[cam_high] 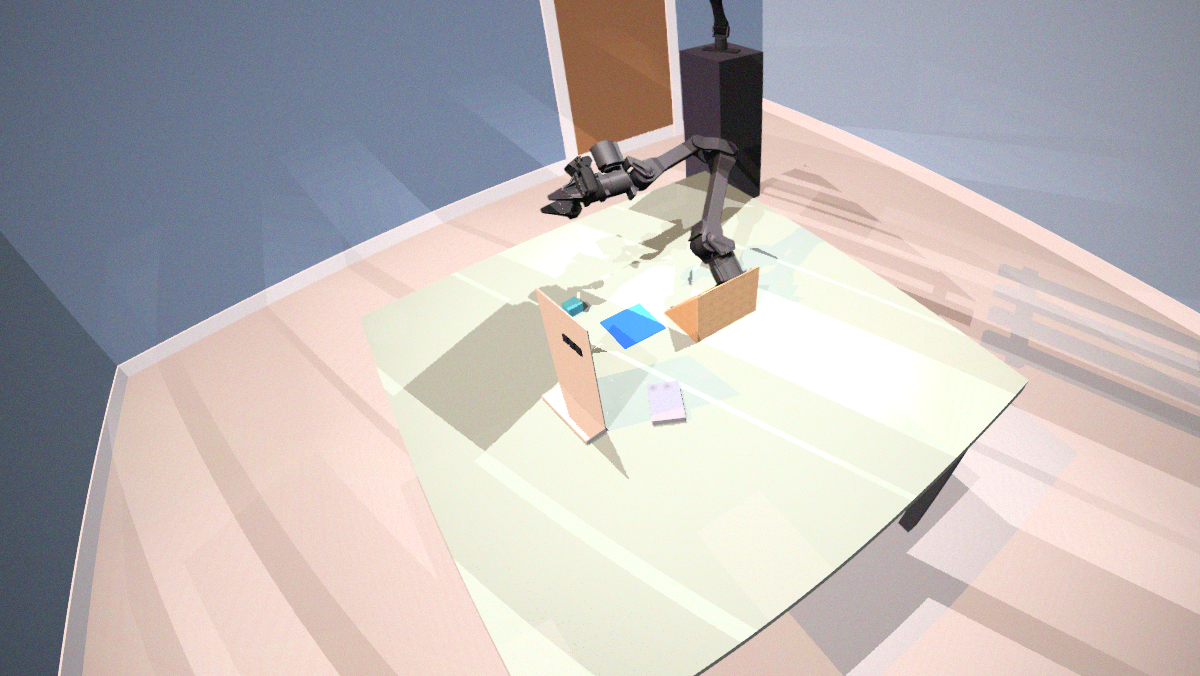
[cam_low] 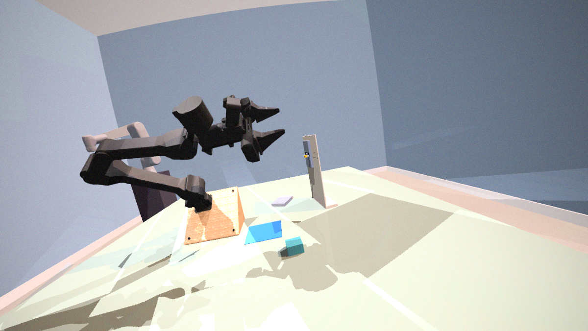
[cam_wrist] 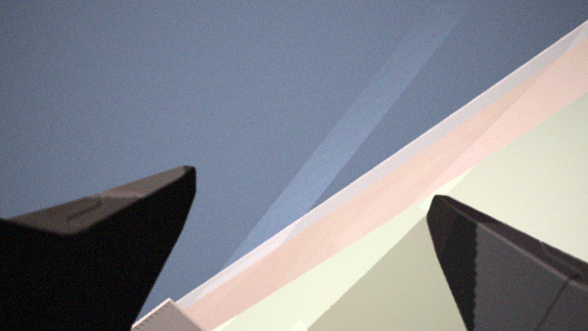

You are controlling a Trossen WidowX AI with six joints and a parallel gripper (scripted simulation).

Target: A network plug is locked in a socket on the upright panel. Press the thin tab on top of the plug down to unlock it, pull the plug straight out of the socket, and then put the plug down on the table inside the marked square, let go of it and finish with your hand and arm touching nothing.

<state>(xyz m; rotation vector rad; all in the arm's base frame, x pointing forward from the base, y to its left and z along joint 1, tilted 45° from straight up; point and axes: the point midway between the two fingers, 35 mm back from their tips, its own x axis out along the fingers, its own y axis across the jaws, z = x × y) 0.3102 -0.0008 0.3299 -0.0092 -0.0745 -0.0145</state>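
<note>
My gripper tip is 100 mm short of the network plug, 270 mm to the right of it and 130 mm above it. Round my gripper tip: upright panel: 120 mm ahead, 290 mm to the left, 210 mm below; blue marked square: 120 mm behind, 120 mm to the left, 350 mm below; teal block: 30 mm behind, 20 mm to the right, 330 mm below.
</note>
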